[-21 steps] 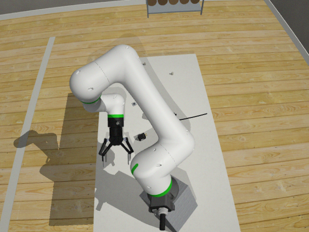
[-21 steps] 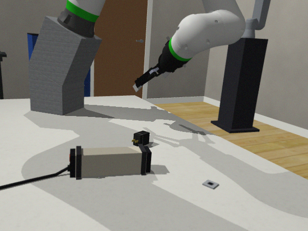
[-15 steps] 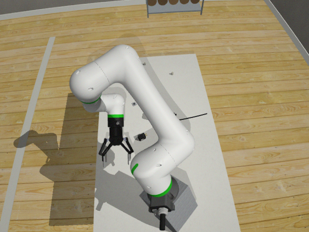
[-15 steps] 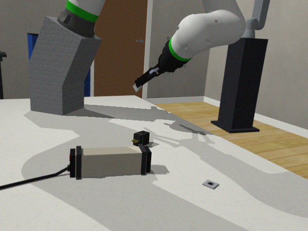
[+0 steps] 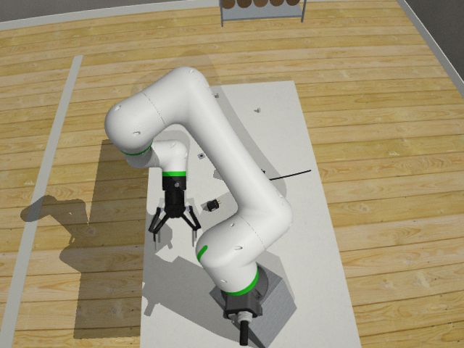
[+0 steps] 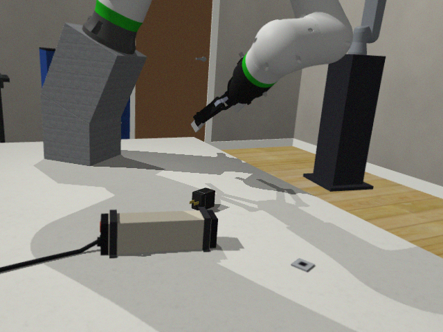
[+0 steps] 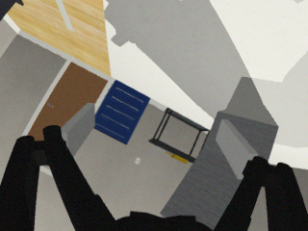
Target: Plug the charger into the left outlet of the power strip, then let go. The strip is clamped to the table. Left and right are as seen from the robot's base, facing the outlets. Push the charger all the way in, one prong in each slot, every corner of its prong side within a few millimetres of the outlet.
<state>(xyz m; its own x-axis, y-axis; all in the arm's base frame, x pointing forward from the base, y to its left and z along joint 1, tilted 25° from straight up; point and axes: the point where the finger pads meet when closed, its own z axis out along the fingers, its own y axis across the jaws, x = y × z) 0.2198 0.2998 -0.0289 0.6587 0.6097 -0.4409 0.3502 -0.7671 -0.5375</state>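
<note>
Now: hand 26 cm short of the black charger, 12 cm to the left of it and 15 cm above it. The rest, counted from my hand: grey square plate 55 cm ahead, 2 cm to the right, 17 cm below.
</note>
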